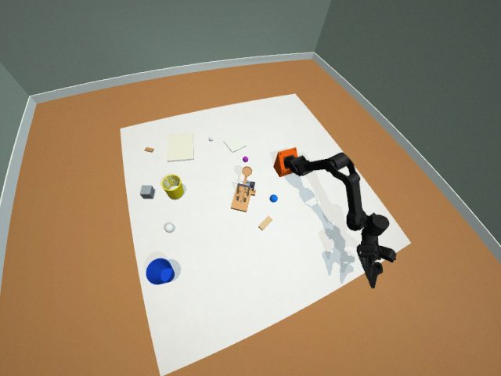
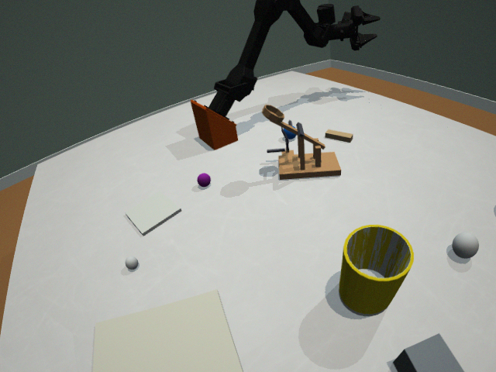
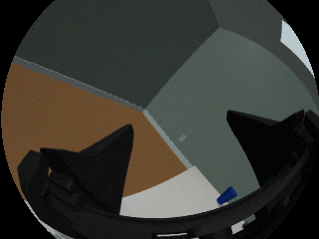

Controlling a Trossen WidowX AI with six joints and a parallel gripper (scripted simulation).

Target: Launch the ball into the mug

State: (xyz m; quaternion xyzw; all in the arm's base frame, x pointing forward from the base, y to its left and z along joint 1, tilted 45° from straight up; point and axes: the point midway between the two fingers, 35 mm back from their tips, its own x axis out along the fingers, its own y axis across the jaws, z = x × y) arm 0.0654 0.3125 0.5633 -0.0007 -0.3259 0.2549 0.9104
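Right now the wooden catapult is 580 mm to the right of my gripper tip, 190 mm below it and 180 mm ahead of it. The rest, counted from my gripper tip: blue ball (500 mm to the right, 240 mm below, 70 mm ahead); wooden block (400 mm to the right, 260 mm below, 160 mm ahead); blue cup (650 mm ahead, 330 mm to the right, 230 mm below).
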